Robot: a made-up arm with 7 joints.
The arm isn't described. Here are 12 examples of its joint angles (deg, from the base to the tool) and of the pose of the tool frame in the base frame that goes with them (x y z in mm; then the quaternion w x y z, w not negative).
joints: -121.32 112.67 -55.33 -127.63 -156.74 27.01 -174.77
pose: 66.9 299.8 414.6 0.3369 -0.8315 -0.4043 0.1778
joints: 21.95 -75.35 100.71 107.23 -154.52 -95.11 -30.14
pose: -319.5 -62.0 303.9 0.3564 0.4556 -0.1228 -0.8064
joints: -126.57 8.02 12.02 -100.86 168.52 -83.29 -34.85
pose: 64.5 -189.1 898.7 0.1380 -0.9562 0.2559 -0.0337
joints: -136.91 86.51 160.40 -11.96 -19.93 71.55 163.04
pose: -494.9 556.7 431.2 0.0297 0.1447 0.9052 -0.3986
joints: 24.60 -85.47 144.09 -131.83 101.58 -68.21 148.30
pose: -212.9 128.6 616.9 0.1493 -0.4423 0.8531 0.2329
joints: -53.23 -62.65 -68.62 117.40 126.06 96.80 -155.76
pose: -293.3 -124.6 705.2 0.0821 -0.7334 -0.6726 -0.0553
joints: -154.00 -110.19 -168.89 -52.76 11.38 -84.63 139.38
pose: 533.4 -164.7 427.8 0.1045 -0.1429 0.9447 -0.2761
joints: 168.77 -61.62 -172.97 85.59 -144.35 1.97 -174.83
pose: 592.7 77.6 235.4 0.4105 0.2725 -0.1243 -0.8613
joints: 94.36 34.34 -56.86 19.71 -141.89 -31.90 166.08
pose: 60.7 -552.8 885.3 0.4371 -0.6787 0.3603 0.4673
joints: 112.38 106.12 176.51 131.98 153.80 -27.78 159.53
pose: -124.8 -180.2 514.5 0.2017 0.4824 0.7536 -0.3985
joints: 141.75 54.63 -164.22 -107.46 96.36 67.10 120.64
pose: -329.0 -315.4 288.6 0.6908 -0.4398 0.0973 0.5656
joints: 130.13 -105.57 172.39 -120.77 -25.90 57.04 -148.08
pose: 278.8 349.3 553.5 0.2114 0.3279 -0.8796 0.2722
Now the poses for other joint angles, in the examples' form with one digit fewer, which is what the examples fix.
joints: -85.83 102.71 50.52 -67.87 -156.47 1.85 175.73
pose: -207 635 435 0.467 0.737 0.452 0.185
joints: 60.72 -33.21 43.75 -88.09 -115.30 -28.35 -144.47
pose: -95 547 573 0.244 0.064 0.582 -0.773
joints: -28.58 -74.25 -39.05 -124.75 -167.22 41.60 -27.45
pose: -118 -236 206 0.802 0.019 -0.483 0.350
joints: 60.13 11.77 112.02 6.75 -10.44 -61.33 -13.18
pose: 144 -98 1083 0.479 0.277 -0.831 -0.059
